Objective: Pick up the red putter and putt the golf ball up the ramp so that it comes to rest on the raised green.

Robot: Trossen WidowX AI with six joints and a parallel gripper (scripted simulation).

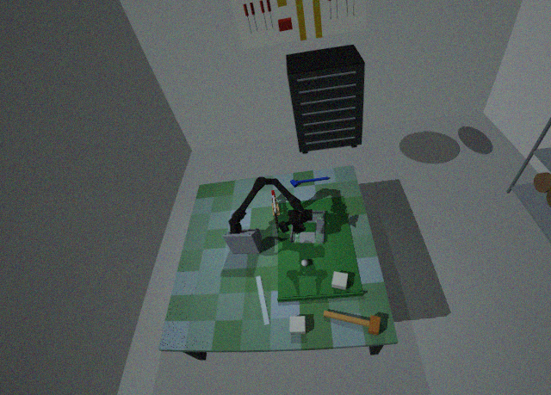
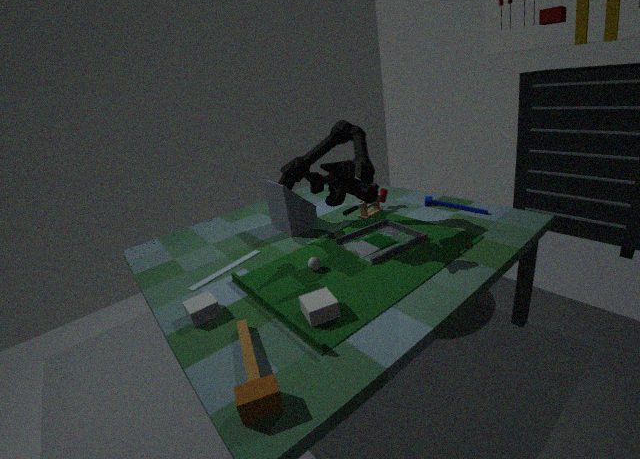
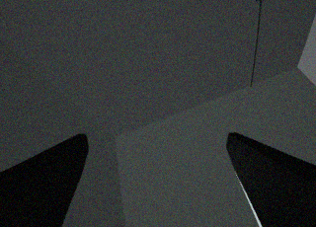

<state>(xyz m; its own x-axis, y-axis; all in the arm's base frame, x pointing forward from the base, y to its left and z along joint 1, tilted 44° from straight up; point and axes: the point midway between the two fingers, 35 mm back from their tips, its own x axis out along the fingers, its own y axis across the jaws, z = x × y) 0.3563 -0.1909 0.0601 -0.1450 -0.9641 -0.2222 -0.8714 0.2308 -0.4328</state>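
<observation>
My gripper tip is 380 mm to the right of the red putter, 260 mm above it and 140 mm past it. From my gripper tip the other things lie so: white strip (310 mm below, 260 mm to the right, 250 mm behind); then white golf ball (290 mm below, 70 mm to the right, 30 mm ahead); then dark green mat (310 mm below, 100 mm ahead, 70 mm to the left).
</observation>
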